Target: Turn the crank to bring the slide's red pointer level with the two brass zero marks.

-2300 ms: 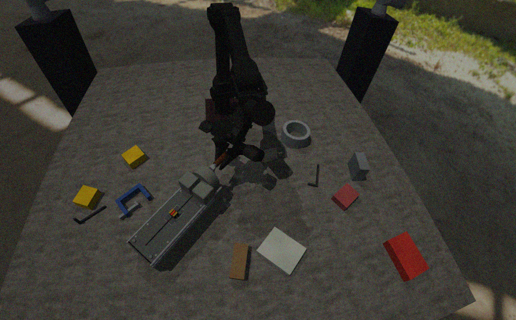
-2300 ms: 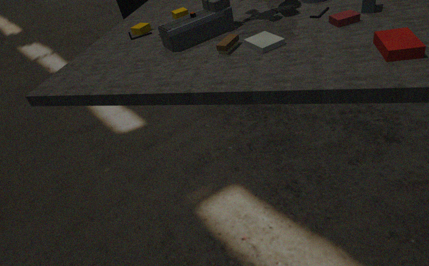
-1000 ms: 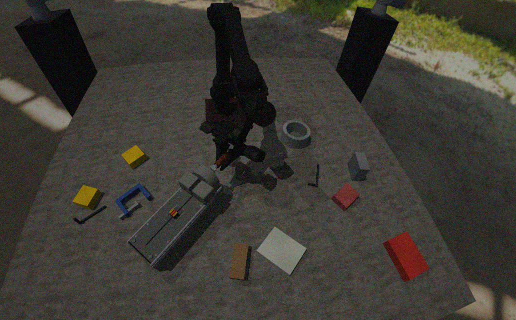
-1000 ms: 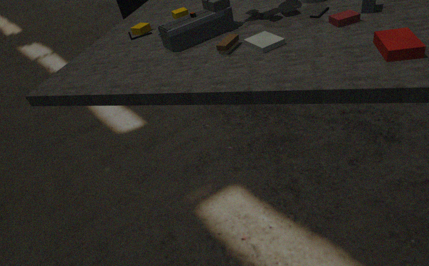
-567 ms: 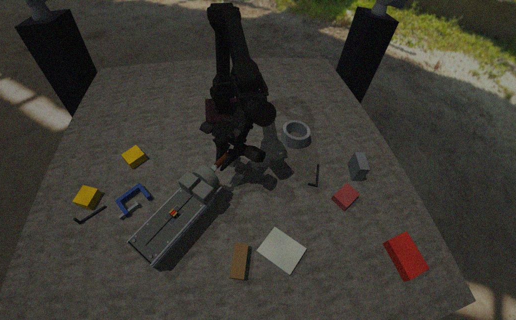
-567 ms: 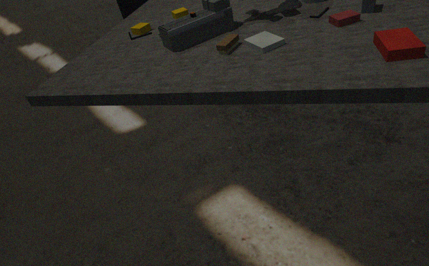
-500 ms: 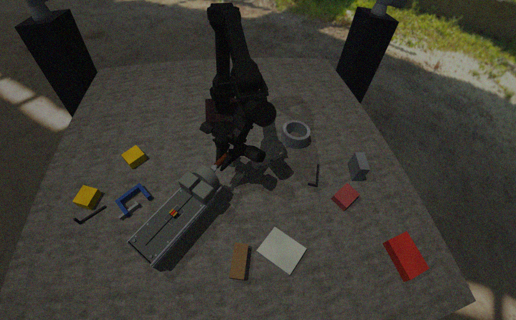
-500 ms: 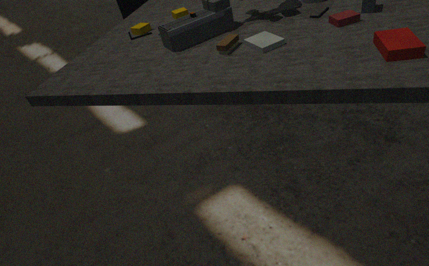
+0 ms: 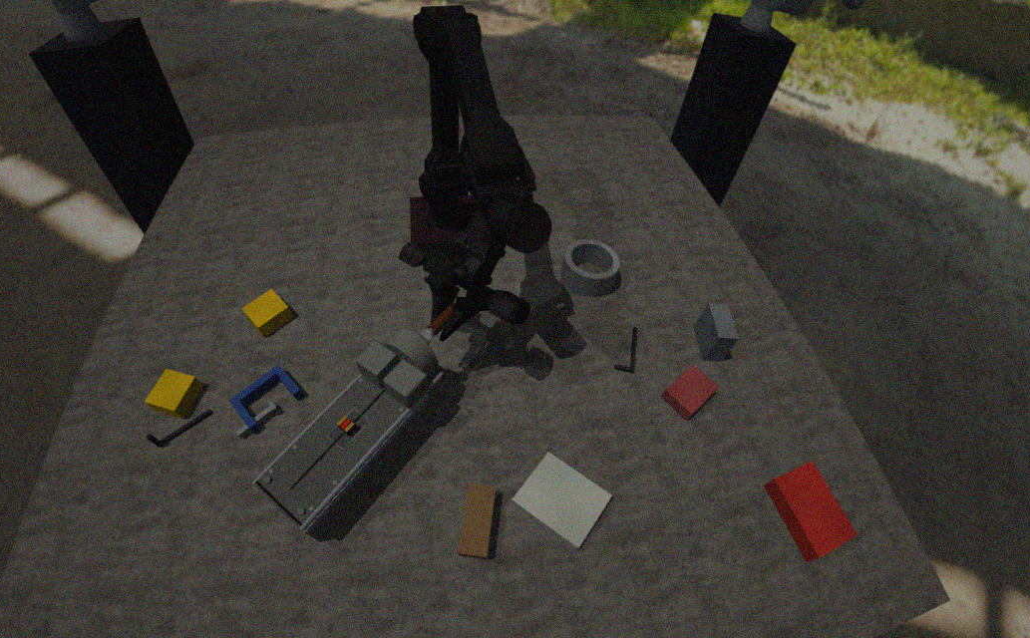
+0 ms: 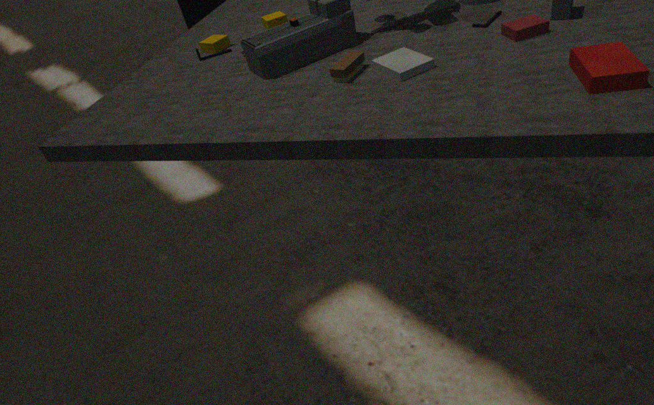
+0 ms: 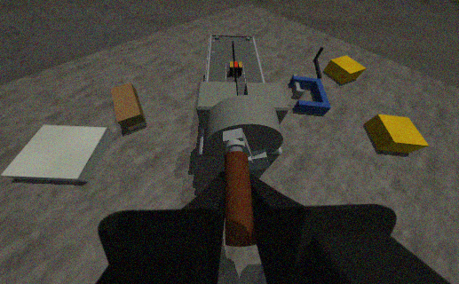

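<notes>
The brown crank handle is 10 mm behind my gripper tip, 10 mm to the left of it and 20 mm above it. Round my gripper tip: white plate (210 mm ahead, 150 mm to the left, 80 mm below); then red pointer (120 mm ahead, 110 mm to the right, 10 mm below); then brown block (230 mm ahead, 40 mm to the left, 80 mm below).
</notes>
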